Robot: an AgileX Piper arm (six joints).
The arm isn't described. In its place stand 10 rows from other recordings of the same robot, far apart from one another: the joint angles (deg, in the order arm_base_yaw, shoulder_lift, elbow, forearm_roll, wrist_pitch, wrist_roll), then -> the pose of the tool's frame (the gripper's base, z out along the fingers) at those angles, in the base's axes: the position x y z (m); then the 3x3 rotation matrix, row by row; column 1 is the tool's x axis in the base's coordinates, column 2 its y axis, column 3 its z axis.
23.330 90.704 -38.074 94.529 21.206 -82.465 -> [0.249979 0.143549 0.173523], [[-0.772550 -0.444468 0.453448], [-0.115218 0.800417 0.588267], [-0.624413 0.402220 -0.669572]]
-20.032 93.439 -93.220 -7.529 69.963 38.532 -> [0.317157 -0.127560 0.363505], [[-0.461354 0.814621 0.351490], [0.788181 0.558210 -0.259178], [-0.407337 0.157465 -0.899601]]
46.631 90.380 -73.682 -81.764 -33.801 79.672 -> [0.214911 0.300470 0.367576], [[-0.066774 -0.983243 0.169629], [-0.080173 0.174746 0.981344], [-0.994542 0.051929 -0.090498]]
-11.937 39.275 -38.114 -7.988 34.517 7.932 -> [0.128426 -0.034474 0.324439], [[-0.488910 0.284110 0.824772], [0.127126 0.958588 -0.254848], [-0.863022 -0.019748 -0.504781]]
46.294 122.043 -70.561 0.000 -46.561 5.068 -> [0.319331 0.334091 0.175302], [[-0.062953 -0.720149 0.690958], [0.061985 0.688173 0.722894], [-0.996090 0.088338 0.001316]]
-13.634 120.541 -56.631 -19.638 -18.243 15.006 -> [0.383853 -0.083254 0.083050], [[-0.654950 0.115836 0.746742], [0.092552 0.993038 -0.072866], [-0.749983 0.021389 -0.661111]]
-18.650 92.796 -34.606 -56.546 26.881 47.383 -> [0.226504 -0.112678 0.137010], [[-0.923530 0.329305 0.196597], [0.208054 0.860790 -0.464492], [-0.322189 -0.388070 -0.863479]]
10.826 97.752 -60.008 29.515 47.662 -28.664 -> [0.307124 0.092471 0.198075], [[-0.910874 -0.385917 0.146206], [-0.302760 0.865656 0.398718], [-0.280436 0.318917 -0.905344]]
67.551 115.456 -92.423 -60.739 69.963 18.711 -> [0.228623 0.358021 0.255265], [[-0.258195 -0.498409 0.827601], [-0.955685 0.257173 -0.143277], [-0.141426 -0.827919 -0.542723]]
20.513 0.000 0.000 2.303 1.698 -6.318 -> [0.052720 0.019841 0.210593], [[0.078398 -0.346894 0.934622], [-0.045445 0.935289 0.350954], [-0.995886 -0.069987 0.057560]]
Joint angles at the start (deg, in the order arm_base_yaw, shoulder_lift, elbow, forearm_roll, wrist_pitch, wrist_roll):
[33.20, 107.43, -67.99, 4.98, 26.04, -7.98]
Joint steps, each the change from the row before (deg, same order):
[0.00, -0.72, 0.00, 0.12, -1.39, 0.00]
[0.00, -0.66, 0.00, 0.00, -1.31, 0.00]
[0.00, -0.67, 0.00, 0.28, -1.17, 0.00]
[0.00, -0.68, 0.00, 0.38, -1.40, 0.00]
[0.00, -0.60, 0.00, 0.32, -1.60, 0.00]
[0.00, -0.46, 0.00, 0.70, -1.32, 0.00]
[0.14, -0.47, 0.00, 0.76, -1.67, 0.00]
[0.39, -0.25, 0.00, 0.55, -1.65, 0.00]
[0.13, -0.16, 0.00, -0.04, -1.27, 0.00]
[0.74, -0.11, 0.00, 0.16, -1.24, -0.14]
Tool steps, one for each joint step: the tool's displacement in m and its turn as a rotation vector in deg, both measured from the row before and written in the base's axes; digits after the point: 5 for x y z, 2 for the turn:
[0.00103, 0.00056, 0.00598, 1.18, -1.74, -0.17]
[0.00094, 0.00041, 0.00558, 1.02, -1.68, -0.10]
[0.00060, 0.00041, 0.00560, 1.15, -1.44, -0.24]
[0.00074, 0.00051, 0.00595, 1.34, -1.60, -0.32]
[0.00099, 0.00056, 0.00567, 1.36, -1.73, -0.31]
[0.00069, 0.00061, 0.00453, 1.41, -1.20, -0.49]
[0.00047, 0.00149, 0.00503, 1.63, -1.48, -0.42]
[-0.00022, 0.00293, 0.00356, 1.34, -1.37, -0.08]
[0.00058, 0.00112, 0.00254, 0.69, -1.25, 0.00]
[-0.00185, 0.00466, 0.00221, 0.71, -1.14, 0.60]

